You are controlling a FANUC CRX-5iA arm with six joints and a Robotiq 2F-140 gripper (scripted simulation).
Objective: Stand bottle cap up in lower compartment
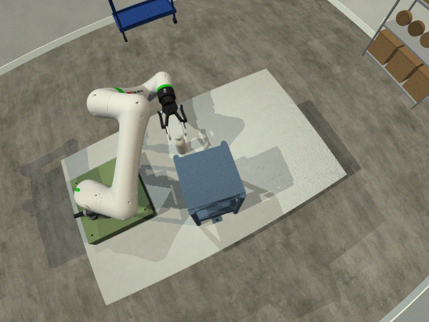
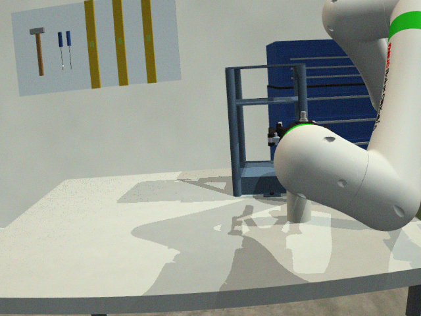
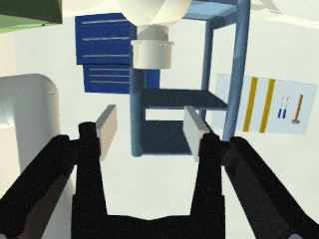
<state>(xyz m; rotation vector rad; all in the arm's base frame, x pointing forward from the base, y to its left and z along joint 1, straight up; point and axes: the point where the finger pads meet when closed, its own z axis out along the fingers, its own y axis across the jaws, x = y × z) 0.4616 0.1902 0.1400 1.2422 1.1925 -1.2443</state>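
Right now my hand is 120 mm above the bottle. The rest, counted from my hand: shelving unit: 320 mm to the right, 60 mm ahead, 30 mm below.
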